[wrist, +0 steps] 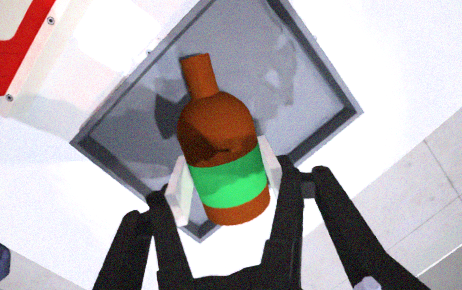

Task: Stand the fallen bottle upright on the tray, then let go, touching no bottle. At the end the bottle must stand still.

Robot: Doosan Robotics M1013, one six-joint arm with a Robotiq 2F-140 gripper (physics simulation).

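Frame: origin at the arm's base, x ahead, y left, z up, level; metres.
Where they show: gripper, fingertip midpoint: (224, 158).
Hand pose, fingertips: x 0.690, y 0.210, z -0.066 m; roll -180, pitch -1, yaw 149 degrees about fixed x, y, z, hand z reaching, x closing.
Note:
Things, the pixels of their top centre, and the offset from my fingertips. "*": a spot on its surface instead.
- brown bottle at its top centre: (219, 152) dx -0.012, dy -0.021, dz +0.039 m
- grey square tray at a spot on its surface: (245, 45) * dx -0.094, dy -0.061, dz -0.035 m
- red-edged panel at a spot on its surface: (25, 45) * dx +0.045, dy -0.202, dz -0.008 m
The brown bottle (220, 120) with a green label band lies on its side in the wrist view, its neck pointing to the top and its base toward the gripper. The grey square tray (245, 45) is beneath it, and the bottle's base overlaps the tray's near rim in the view. My gripper (224, 158) is shut on the bottle, with one pale pad on each side of the green label. Whether the bottle rests on the tray or is slightly raised cannot be told.
A white surface surrounds the tray. A red-edged panel (25, 45) with small screws is at the upper left. Pale floor tiles (415, 200) show at the lower right. A dark blue object (4, 262) is cut off at the left edge.

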